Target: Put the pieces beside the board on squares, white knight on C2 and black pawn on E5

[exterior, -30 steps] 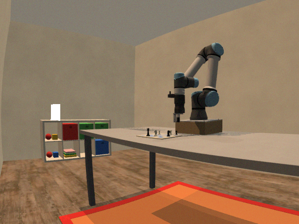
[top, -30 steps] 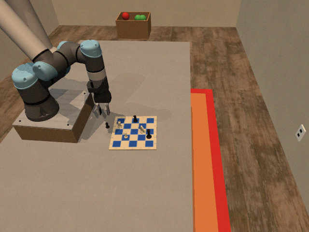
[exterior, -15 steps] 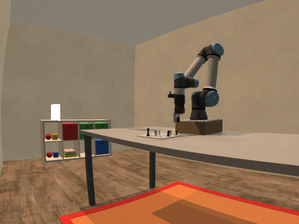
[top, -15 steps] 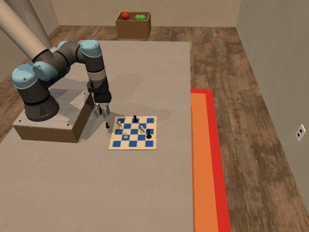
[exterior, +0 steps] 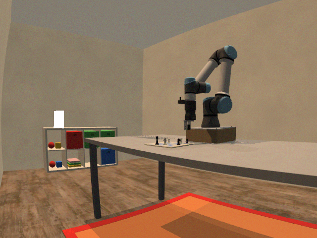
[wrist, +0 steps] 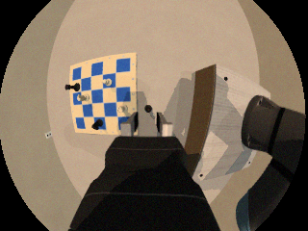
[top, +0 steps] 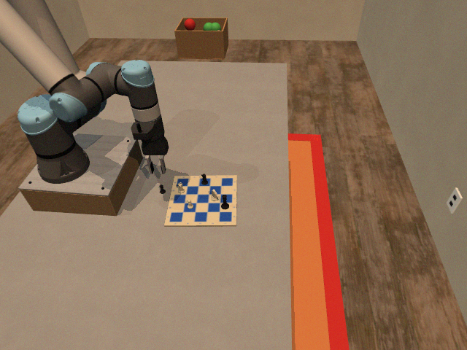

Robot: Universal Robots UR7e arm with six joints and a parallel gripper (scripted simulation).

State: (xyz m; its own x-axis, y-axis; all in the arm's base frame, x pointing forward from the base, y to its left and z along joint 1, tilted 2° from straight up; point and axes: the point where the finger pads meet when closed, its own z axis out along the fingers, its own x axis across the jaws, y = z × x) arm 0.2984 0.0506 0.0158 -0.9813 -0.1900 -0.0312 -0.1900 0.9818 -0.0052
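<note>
Now: the black pawn 90 mm below my hand. From my hand the other things lie so: white knight (180 mm ahead, 90 mm below); white pawn (110 mm ahead, 50 mm to the right, 90 mm below); chessboard (140 mm ahead, 10 mm to the right, 100 mm below).
</note>
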